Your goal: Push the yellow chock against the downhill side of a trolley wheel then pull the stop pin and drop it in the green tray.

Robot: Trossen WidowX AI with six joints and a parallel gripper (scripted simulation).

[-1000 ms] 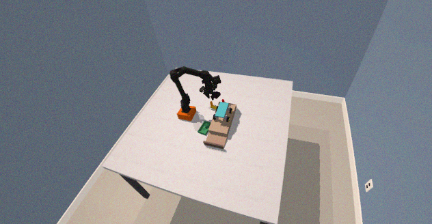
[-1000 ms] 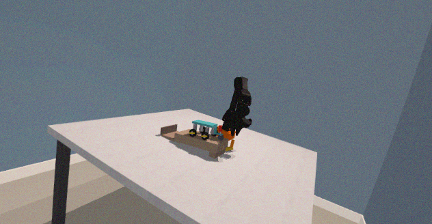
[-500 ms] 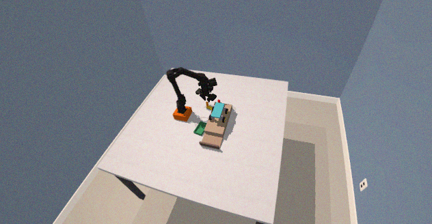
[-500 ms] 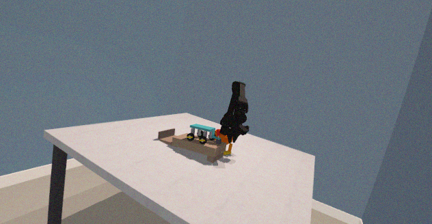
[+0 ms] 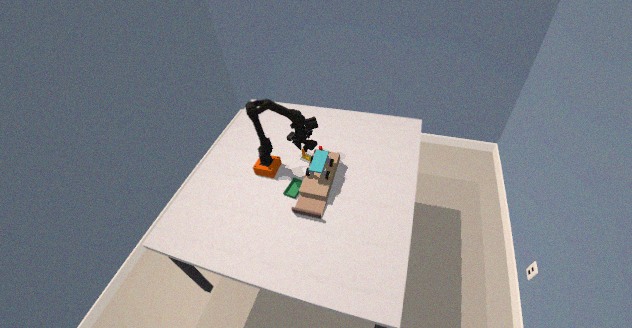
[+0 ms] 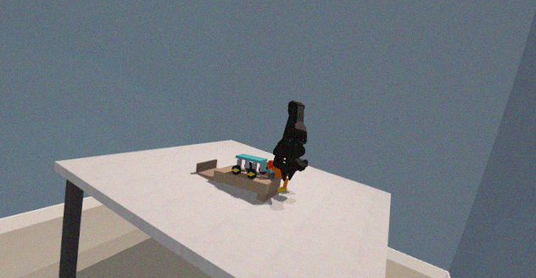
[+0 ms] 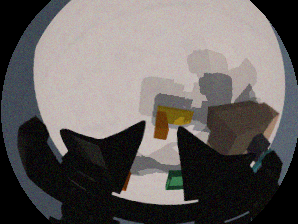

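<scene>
Right now the yellow chock is 3 cm below my gripper tip, 2 cm ahead of it and 1 cm to the right of it. Round my gripper tip: ramp: 16 cm ahead, 13 cm to the right, 1 cm below; red-headed stop pin: 13 cm ahead, 7 cm above, 3 cm to the right; teal trolley: 16 cm ahead, 13 cm to the right, 6 cm above.
</scene>
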